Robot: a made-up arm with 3 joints. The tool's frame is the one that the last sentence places.
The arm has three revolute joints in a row. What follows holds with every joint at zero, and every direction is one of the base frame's.
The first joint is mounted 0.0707 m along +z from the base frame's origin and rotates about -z.
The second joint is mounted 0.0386 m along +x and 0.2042 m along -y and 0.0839 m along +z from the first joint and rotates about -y.
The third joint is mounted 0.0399 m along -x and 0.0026 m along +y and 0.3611 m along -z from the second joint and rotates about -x.
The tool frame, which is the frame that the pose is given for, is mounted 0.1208 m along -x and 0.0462 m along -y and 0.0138 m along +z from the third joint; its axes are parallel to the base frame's.
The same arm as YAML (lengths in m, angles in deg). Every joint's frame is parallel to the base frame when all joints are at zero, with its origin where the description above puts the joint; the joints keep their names.
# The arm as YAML. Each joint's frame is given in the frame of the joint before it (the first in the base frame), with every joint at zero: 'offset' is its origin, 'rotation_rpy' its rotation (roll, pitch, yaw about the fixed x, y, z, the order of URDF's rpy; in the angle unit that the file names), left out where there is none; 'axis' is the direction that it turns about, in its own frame. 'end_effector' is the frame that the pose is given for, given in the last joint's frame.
length_unit: m
angle_unit: deg
chain:
  - id: joint 1
    offset: [0.0, 0.0, 0.0707]
    axis: "-z"
  - id: joint 2
    offset: [0.0386, -0.2042, 0.0839]
    axis: "-y"
  - id: joint 3
    offset: [-0.0399, 0.0026, -0.3611]
    axis: "-x"
end_effector:
  offset: [-0.1208, -0.0462, 0.0138]

